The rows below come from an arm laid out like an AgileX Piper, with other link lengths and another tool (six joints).
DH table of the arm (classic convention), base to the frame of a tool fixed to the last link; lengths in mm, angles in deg. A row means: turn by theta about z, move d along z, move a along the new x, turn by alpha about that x. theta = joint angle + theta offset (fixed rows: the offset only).
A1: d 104.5; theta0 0; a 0; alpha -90
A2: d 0; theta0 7.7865; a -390.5; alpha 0
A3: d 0; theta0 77.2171; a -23.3; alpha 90
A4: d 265.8; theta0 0; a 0; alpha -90
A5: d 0; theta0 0; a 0; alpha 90
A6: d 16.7; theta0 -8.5; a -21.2; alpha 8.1
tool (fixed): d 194.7; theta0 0; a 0; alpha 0
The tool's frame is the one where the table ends.
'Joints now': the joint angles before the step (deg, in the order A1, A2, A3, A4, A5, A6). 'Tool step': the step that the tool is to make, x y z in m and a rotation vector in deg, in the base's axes. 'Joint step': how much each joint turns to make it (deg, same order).
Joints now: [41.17, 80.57, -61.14, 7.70, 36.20, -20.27]
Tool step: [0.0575, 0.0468, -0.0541, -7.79, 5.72, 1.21]
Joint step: [0.00, 15.32, -11.06, -2.39, 5.21, 0.05]
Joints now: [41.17, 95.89, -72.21, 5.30, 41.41, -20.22]
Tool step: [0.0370, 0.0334, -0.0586, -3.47, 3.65, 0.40]
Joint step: [0.08, 11.13, -6.05, -0.05, -0.03, -0.35]
